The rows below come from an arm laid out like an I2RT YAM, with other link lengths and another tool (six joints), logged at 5 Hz.
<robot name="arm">
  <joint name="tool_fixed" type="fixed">
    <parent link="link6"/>
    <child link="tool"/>
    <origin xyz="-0.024 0.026 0.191" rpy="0 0.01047 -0.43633"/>
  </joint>
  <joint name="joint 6" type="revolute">
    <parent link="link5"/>
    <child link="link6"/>
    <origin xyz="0.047 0 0.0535" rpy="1.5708 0 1.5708"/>
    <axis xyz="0 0 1"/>
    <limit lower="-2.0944" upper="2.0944"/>
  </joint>
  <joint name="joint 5" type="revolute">
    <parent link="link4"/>
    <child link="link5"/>
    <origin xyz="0.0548 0.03 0.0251" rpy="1.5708 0 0"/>
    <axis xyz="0 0 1"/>
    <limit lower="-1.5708" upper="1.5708"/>
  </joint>
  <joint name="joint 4" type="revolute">
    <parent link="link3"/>
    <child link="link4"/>
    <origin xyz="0.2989 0.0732 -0.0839" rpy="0 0 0"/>
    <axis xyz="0 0 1"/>
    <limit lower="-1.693" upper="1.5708"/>
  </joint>
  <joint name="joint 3" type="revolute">
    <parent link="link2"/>
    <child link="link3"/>
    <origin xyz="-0.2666 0 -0.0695" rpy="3.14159 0 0"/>
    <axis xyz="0 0 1"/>
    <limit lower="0" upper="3.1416"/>
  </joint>
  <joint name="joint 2" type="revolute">
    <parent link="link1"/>
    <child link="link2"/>
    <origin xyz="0.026 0.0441 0.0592" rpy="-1.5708 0 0"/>
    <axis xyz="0 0 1"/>
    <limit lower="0" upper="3.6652"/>
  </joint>
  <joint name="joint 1" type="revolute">
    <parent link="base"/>
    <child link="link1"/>
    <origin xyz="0 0 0.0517" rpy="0 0 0"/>
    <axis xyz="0 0 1"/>
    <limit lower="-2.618" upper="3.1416"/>
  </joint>
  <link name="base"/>
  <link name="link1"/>
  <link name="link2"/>
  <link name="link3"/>
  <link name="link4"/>
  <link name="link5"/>
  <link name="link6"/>
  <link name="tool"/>
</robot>
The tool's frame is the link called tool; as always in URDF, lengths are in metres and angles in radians.
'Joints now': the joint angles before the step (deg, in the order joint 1, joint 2, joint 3, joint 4, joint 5, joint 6). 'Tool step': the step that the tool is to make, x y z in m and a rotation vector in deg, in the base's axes. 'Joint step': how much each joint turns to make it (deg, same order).
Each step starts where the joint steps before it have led.
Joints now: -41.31, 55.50, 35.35, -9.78, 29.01, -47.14
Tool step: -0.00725, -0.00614, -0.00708, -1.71, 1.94, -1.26
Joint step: 0.00, 0.91, -1.80, 3.31, 2.37, -1.86
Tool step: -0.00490, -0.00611, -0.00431, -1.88, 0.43, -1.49
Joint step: 0.00, 0.79, -1.79, 3.99, 2.12, -0.92
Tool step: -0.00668, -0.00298, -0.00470, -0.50, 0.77, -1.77
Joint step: 0.00, 0.98, -0.63, 1.32, 1.98, 0.06
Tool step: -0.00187, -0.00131, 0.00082, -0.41, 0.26, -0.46
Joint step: 0.00, 0.13, -0.07, 0.42, 0.63, -0.25
